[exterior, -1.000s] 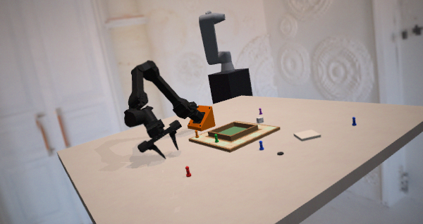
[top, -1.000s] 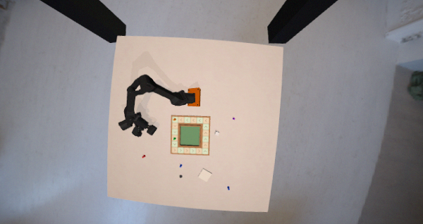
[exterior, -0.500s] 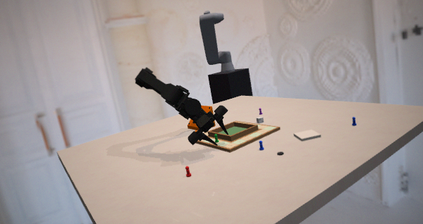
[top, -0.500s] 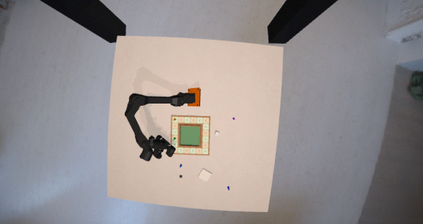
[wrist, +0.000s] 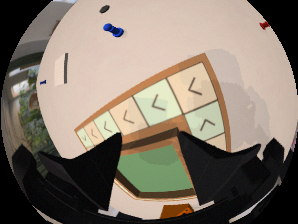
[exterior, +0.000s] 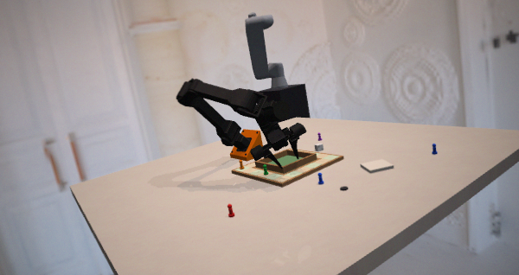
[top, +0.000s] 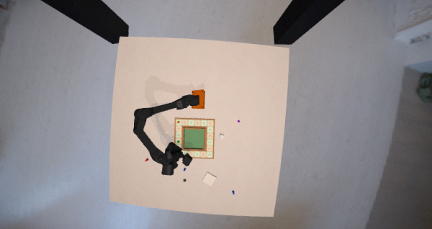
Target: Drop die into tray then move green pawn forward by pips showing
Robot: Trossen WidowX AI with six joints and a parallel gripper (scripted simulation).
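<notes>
Now: the white die 100 mm behind my gripper tip, 260 mm to the left of it and 30 mm below it. The rest, counted from my gripper tip: green-floored tray (90 mm behind, 60 mm to the left, 30 mm below); orange pawn (210 mm behind, 40 mm to the right, 10 mm below); green pawn (70 mm behind, 50 mm to the right, 10 mm below).
</notes>
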